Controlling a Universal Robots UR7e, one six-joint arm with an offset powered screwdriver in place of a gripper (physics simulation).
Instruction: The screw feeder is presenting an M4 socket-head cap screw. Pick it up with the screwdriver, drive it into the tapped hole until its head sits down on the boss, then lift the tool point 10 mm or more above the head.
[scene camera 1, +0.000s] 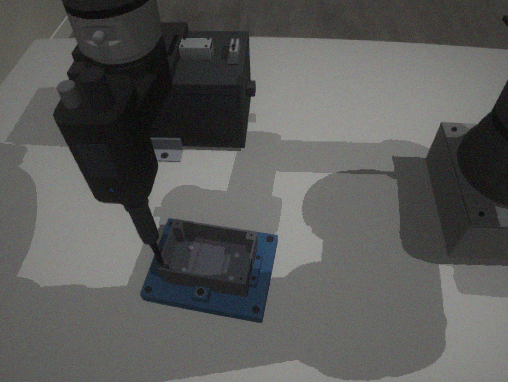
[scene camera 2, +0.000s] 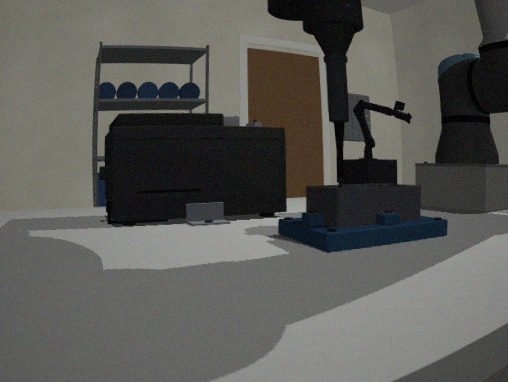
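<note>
My screwdriver (scene camera 1: 161, 263) (scene camera 2: 341, 183) points down with its thin bit at the left near corner of the grey open-topped housing (scene camera 1: 205, 281) (scene camera 2: 367, 205). The tip meets the level of the housing's rim, where the corner boss and its tapped hole are hidden by the tip. Whether a screw is on the bit or in the hole is too small and dark to tell. The housing sits on a blue fixture plate (scene camera 1: 225, 310) (scene camera 2: 360, 242). The black screw feeder (scene camera 1: 205, 115) (scene camera 2: 200, 170) stands behind, with a small light pick-up block (scene camera 1: 233, 48) (scene camera 2: 254, 125) on top bearing a dark spot.
A small metal bracket (scene camera 1: 172, 146) (scene camera 2: 205, 212) stands at the feeder's front foot. The arm's grey pedestal (scene camera 1: 445, 200) (scene camera 2: 450, 187) is at the right. Blue clamp blocks (scene camera 2: 387, 218) rise beside the housing. A shelf rack (scene camera 2: 150, 104) and a brown door (scene camera 2: 285, 120) are behind.
</note>
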